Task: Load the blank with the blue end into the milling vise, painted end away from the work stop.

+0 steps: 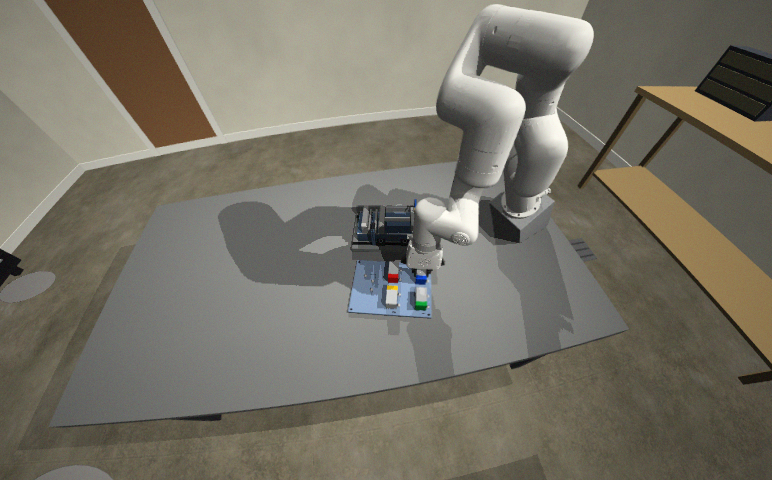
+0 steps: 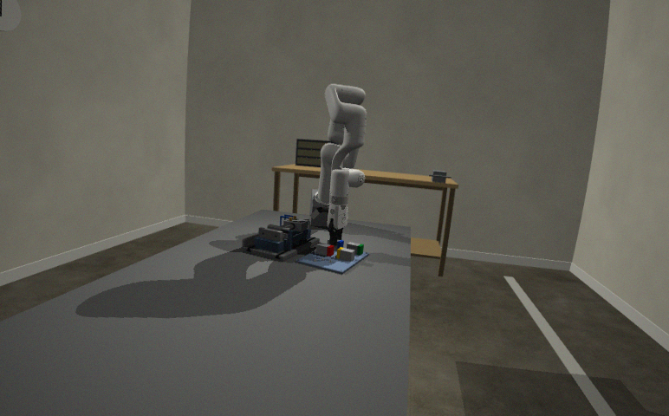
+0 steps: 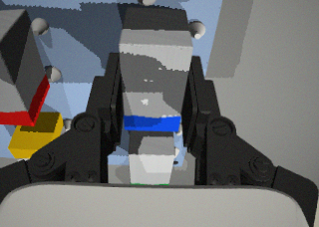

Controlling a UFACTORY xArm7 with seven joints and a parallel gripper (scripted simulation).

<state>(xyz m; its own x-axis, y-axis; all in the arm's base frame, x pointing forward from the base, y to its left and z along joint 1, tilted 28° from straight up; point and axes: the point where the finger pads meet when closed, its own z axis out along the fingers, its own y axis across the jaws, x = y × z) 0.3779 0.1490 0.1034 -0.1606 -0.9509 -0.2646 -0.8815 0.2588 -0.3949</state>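
The green-ended blank lies 9 cm to the left of my hand, 2 cm below it and 2 cm ahead of it. From my hand the other things lie so: yellow-ended blank: 10 cm ahead, 7 cm to the left, 2 cm below; blue-ended blank: 2 cm below; red-ended blank: 9 cm ahead, 2 cm to the right, 2 cm below.
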